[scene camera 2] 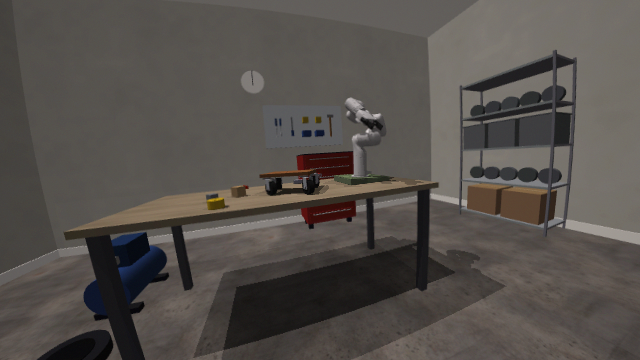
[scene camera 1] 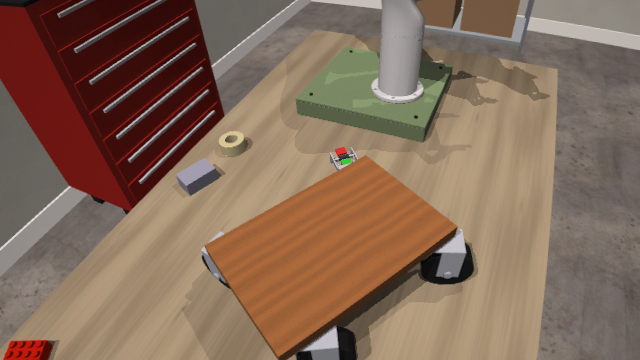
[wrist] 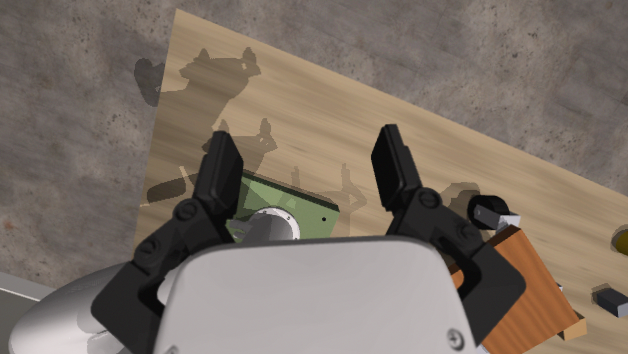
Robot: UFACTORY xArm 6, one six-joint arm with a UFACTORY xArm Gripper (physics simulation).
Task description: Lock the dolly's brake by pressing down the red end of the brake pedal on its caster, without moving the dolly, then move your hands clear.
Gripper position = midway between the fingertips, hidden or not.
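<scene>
A grey block (scene camera 1: 194,178) is there for me, and so is a dolly (scene camera 1: 299,268). Scene camera 2 gives me the dolly again (scene camera 2: 308,186). Through the wrist camera I see my gripper (wrist: 306,143), but in the wrist view the grey block is out of frame.
</scene>
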